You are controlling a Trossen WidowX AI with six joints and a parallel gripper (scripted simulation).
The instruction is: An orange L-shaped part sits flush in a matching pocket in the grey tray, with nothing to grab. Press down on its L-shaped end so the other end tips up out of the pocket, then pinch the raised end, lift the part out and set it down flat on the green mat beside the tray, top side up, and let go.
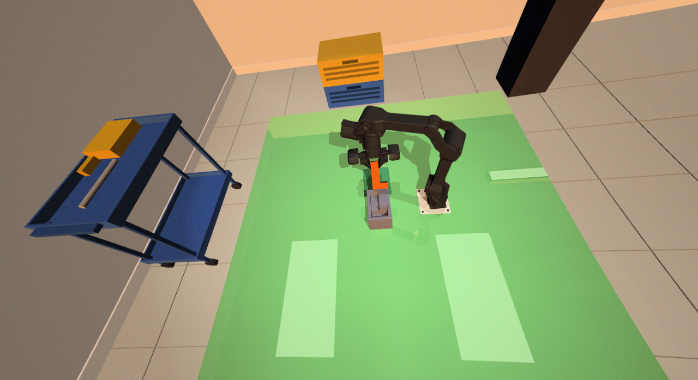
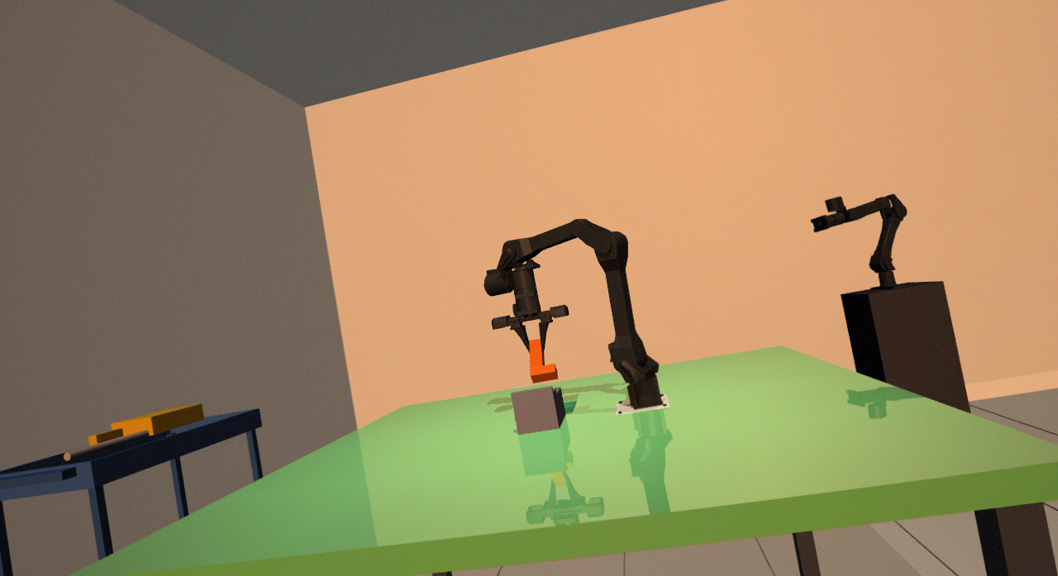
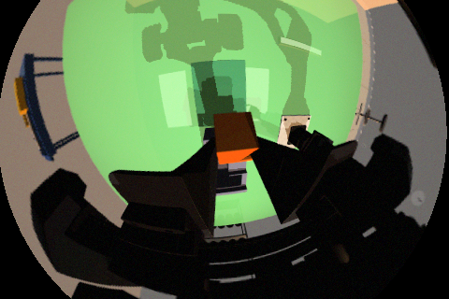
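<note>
The green mat is 170 mm below my gripper tip and 40 mm to the right of it. From my gripper tip the other things lie so: orange L-shaped part (30 mm to the left, 30 mm below, 10 mm behind).
</note>
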